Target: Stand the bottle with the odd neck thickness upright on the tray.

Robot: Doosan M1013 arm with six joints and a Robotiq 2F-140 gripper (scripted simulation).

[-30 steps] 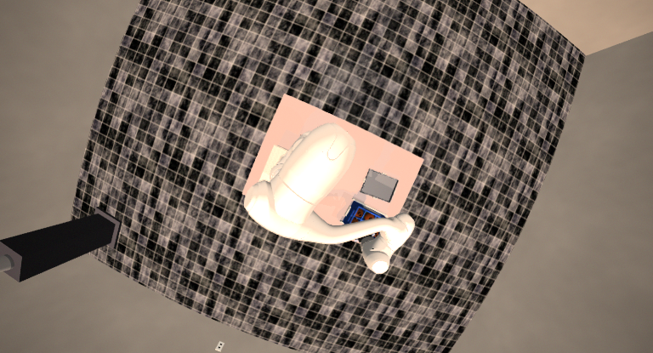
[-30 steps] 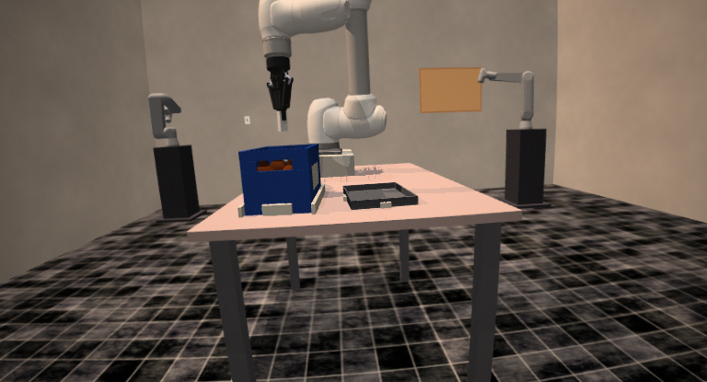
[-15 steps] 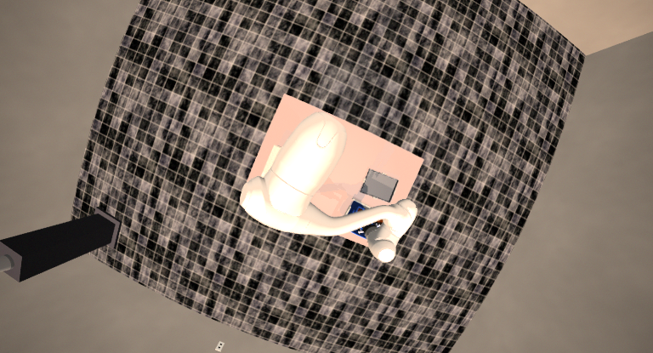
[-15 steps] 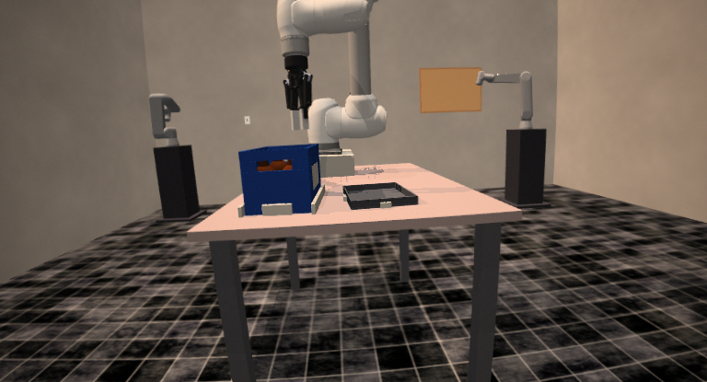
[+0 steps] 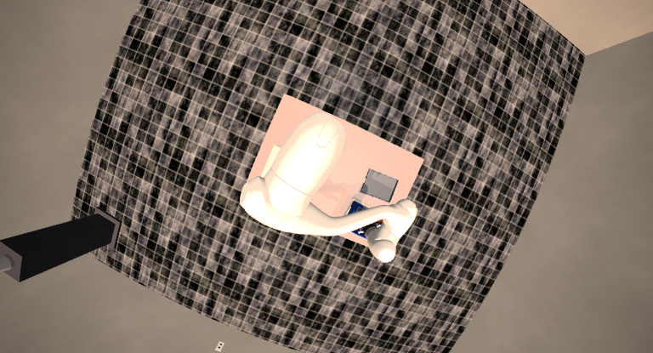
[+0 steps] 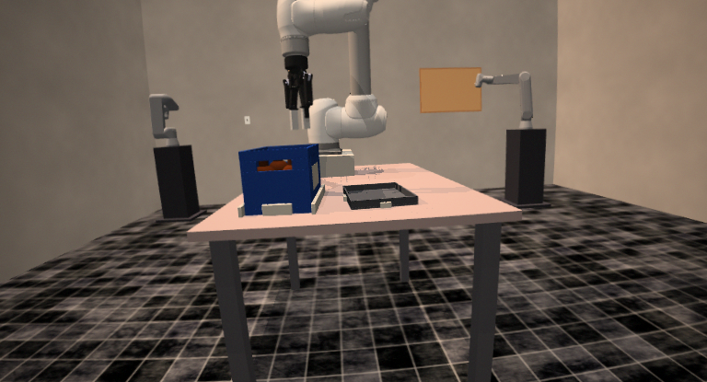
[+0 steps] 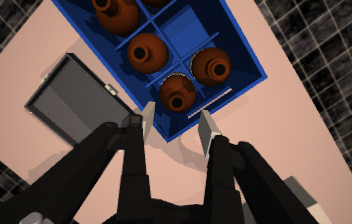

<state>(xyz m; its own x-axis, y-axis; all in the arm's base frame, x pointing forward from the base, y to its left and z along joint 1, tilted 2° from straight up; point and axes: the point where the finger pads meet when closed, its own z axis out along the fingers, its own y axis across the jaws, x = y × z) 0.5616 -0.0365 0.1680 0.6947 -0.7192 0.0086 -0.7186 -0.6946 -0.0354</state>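
Now: the bottle 17 cm below my hand. The rest, counted from my hand: dark tray 8 cm ahead, 24 cm to the left, 25 cm below; then blue crate 9 cm ahead, 4 cm to the right, 17 cm below.
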